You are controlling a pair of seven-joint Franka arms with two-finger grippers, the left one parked.
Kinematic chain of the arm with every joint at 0, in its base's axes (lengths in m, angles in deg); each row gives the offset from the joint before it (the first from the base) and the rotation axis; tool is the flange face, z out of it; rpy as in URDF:
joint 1: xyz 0 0 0.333 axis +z
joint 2: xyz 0 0 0 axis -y
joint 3: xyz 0 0 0.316 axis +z
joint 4: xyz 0.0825 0 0 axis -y
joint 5: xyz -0.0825 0 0.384 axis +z
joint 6: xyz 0 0 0 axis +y
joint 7: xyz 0.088 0 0 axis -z
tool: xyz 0 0 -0.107 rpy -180 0 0
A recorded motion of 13 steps. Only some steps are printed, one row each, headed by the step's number.
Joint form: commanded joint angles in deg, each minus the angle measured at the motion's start. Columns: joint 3, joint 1, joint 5, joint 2, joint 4, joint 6, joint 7.
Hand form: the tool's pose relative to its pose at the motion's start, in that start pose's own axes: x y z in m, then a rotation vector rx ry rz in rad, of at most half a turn. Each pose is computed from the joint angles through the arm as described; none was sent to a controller.
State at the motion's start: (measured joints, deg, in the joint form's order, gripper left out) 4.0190 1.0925 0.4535 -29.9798 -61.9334 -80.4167 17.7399
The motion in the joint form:
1: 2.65 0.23 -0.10 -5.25 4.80 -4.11 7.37
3: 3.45 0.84 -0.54 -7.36 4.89 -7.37 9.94
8: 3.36 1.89 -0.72 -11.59 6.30 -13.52 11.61
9: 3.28 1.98 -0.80 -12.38 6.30 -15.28 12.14
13: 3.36 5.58 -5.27 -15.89 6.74 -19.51 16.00
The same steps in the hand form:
1: 0.0234 -0.0303 0.0143 0.0452 0.0508 0.0857
3: 0.0347 -0.0468 0.0329 0.0560 0.0688 0.1107
8: 0.0592 -0.0649 0.0623 0.0833 0.1191 0.1285
9: 0.0652 -0.0668 0.0690 0.0904 0.1344 0.1384
13: 0.0701 -0.1098 0.1044 0.0350 0.1837 0.1401

